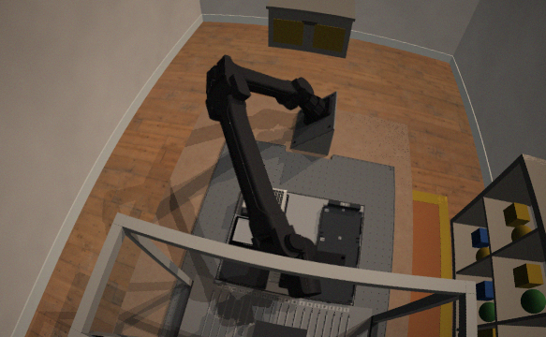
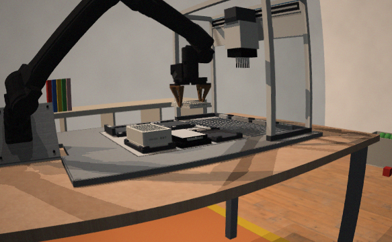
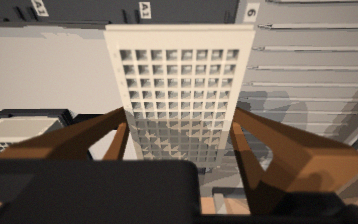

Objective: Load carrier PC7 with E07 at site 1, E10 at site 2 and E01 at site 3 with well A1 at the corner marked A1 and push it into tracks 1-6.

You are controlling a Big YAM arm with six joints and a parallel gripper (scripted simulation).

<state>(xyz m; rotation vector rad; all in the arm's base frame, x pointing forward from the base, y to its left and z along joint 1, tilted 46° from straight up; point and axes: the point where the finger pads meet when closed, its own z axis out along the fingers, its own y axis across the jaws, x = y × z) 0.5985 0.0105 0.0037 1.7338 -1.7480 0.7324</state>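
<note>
Right now my hand is 100 mm past the dark carrier PC7, 120 mm to the right of it and 80 mm above it. The rest, counted from my hand: nest S3: 140 mm to the right, 90 mm below; then 96-well plate E01: right at my hand; then nest S2: 110 mm behind, 140 mm to the right, 90 mm below.
</note>
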